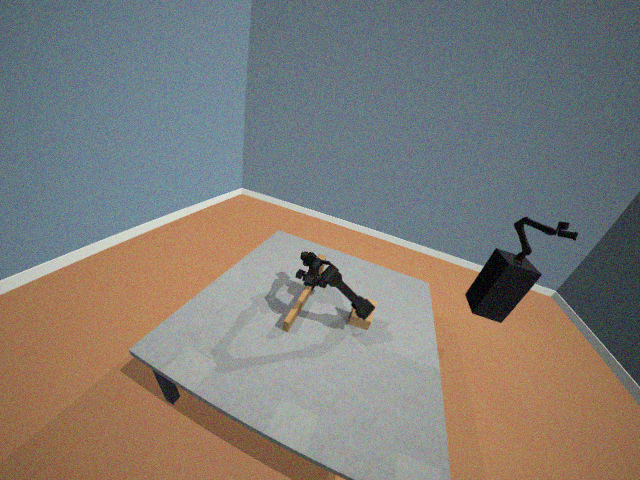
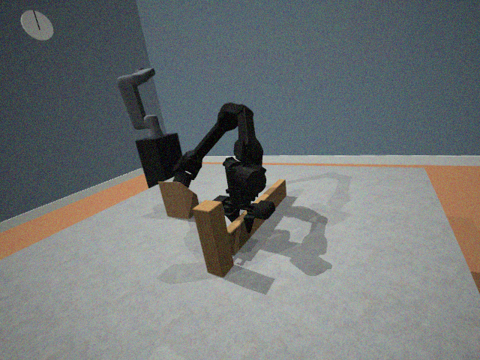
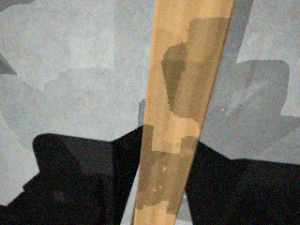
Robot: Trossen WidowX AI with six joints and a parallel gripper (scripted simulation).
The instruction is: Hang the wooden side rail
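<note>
Now: gripper tip 14 cm to the left of the headboard post and 6 cm below it.
</note>
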